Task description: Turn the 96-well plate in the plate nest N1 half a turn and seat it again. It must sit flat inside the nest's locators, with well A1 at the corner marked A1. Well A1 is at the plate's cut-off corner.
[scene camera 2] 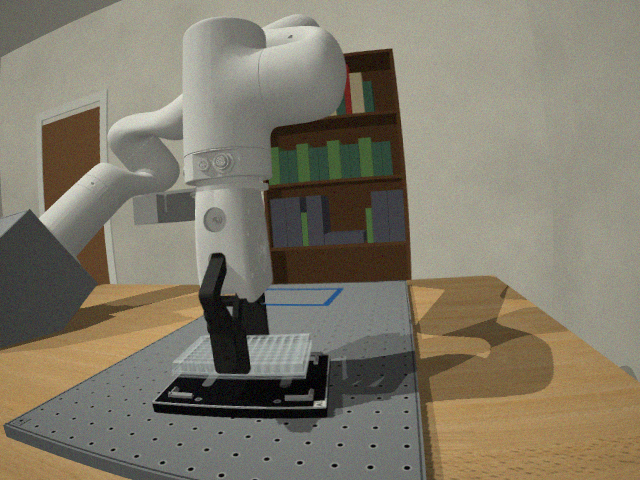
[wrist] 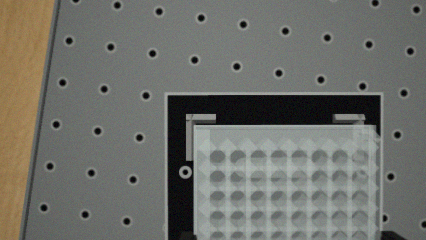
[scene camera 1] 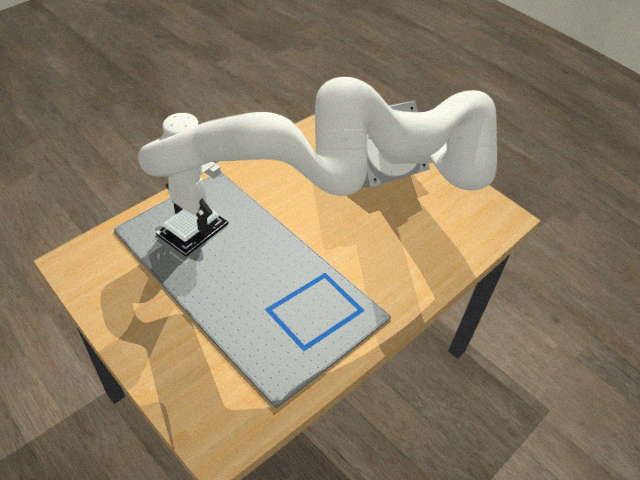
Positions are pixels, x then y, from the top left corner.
96-well plate: scene camera 2; wrist 229, 175; scene camera 1
same spot on 96-well plate: [scene camera 2: 284, 356] = [scene camera 1: 173, 223]
